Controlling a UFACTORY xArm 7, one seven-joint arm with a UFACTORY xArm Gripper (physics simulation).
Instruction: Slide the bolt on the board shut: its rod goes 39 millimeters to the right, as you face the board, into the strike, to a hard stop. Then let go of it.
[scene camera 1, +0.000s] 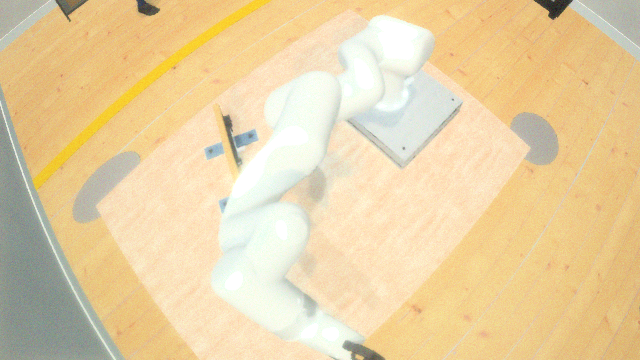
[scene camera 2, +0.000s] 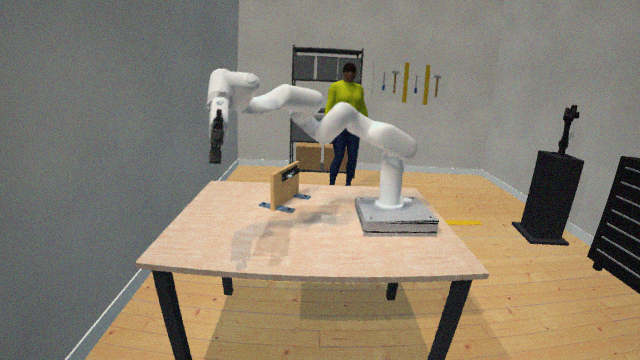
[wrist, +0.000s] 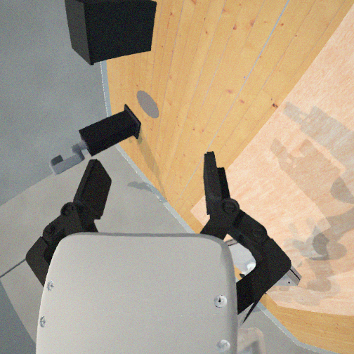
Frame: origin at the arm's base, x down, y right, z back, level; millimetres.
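Where they show: gripper, fingertip midpoint: (scene camera 2: 215, 153); arm's base at its link origin: (scene camera 1: 387, 94) (scene camera 2: 389, 204).
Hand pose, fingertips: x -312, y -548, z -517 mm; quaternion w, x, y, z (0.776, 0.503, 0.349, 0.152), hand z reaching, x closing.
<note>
Each offset is from my fingertips to the top centre of the thing. Level surfaces: height alone.
The upright wooden board @[dy +615, dx +201, dz +37 mm] (scene camera 1: 223, 131) (scene camera 2: 284, 193) stands on blue feet on the table. The dark bolt assembly @[dy +628, dx +217, dz +67 mm] (scene camera 1: 233, 145) (scene camera 2: 290, 173) is on the board's face toward the arm's base, near its top edge. A small light part shows on it, but how far the rod is out is too small to tell. The arm hides the near end of the board in scene camera 1. My gripper (scene camera 2: 215, 161) (wrist: 152, 166) is open and empty, high up and well away from the board. In scene camera 1 it is cut off at the bottom edge. The board does not show in the wrist view.
The arm's grey base plate (scene camera 1: 425, 117) (scene camera 2: 397, 212) sits on the table @[dx +372 mm] (scene camera 1: 400, 210) (scene camera 2: 320, 260). The raised arm passes over the board's near end in scene camera 1. A grey wall (scene camera 2: 120, 125), a black pedestal (scene camera 2: 550, 195) (wrist: 107, 132) and a person (scene camera 2: 346, 100) stand beyond the table.
</note>
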